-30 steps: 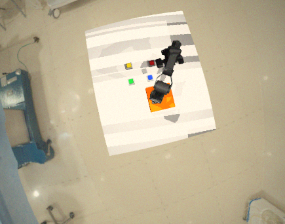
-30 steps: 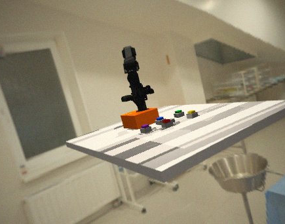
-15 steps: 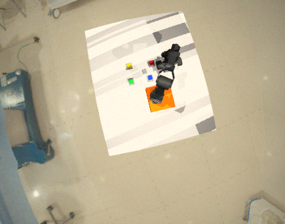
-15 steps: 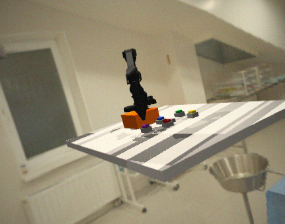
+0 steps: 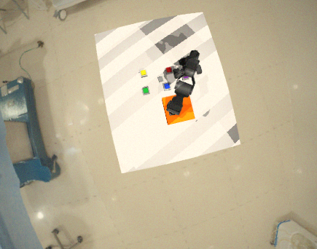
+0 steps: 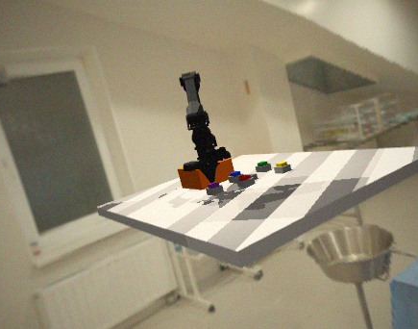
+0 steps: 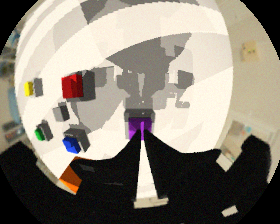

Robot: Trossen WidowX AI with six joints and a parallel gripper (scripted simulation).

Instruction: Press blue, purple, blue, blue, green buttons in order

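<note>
Now: the blue button 140 mm to the left of my gripper tip, 60 mm behind it and 10 mm below it. From my gripper tip the other things lie so: purple button 10 mm below; then small grey block 180 mm to the left, 30 mm below, 10 mm ahead; then red button 110 mm to the left, 60 mm ahead, 10 mm below.
</note>
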